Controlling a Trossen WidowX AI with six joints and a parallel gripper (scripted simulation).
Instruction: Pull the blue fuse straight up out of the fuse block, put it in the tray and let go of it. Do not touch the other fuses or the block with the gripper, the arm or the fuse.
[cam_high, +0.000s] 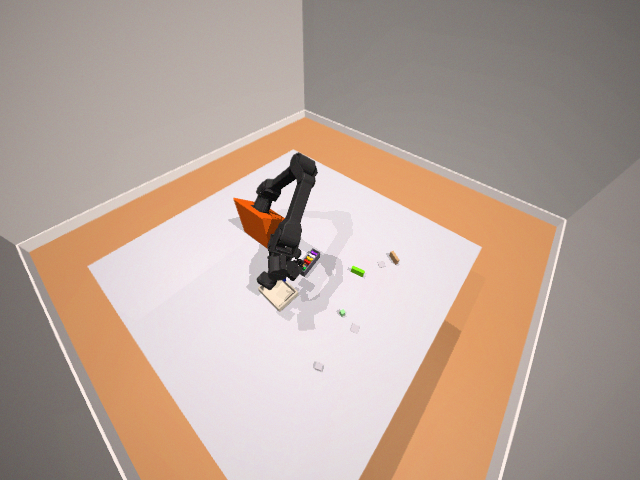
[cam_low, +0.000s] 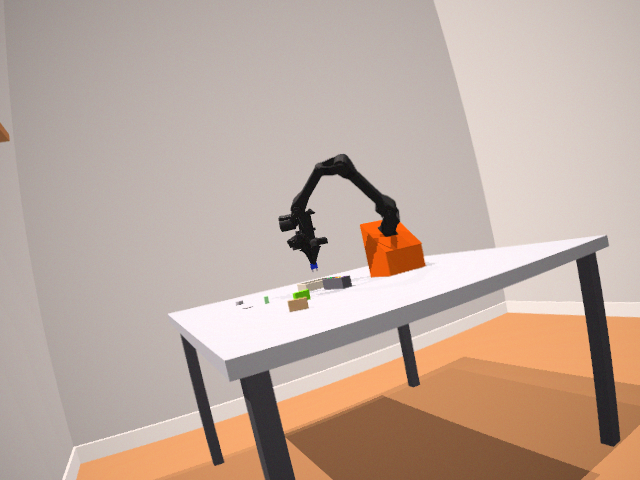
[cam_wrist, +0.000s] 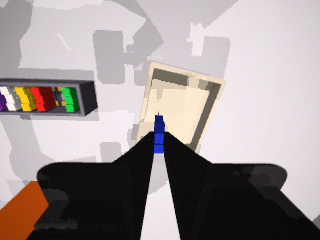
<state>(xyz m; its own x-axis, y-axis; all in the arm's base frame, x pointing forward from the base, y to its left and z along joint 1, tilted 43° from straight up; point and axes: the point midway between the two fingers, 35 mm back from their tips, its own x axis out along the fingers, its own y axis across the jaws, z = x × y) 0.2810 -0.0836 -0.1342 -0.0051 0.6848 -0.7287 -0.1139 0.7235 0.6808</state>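
Now: gripper tip 1 cm past the beige tray, 3 cm to the left of it and 9 cm above it. Also, from my gripper tip: red fuse: 15 cm to the left, 7 cm below; then blue fuse: 1 cm below; then green fuse: 11 cm to the left, 7 cm below.
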